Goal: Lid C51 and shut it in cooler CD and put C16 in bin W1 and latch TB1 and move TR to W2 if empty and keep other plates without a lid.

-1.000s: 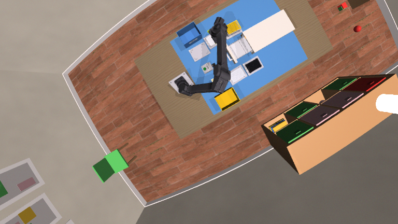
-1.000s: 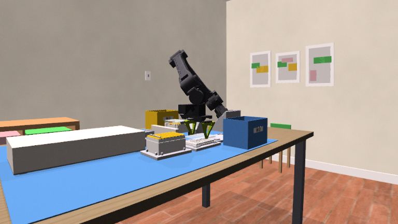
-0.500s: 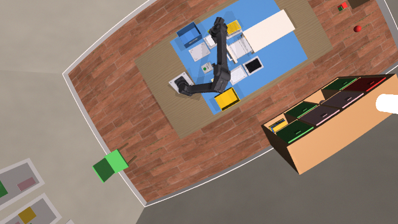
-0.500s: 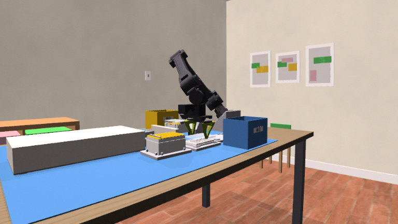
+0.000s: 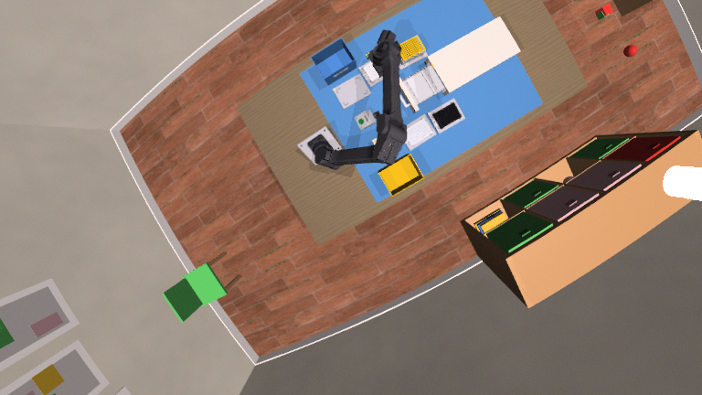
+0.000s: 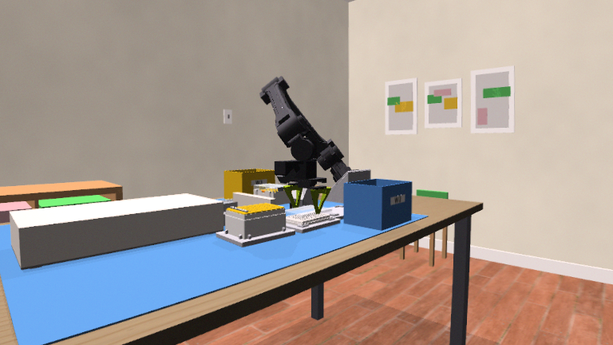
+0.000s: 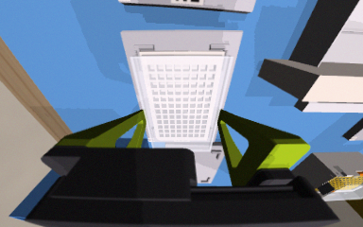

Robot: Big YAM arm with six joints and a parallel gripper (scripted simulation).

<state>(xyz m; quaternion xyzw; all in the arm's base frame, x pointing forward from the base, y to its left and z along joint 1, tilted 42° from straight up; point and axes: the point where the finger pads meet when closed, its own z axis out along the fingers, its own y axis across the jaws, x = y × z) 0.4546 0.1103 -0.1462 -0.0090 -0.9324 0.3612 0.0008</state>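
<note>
My gripper is now right at the plate lid. The rest, counted from my hand: tip rack TR (170 mm ahead, 20 mm to the right, 10 mm above); then nest label N1 (110 mm ahead, 10 mm to the right, 30 mm below); then white plate (30 mm below).
</note>
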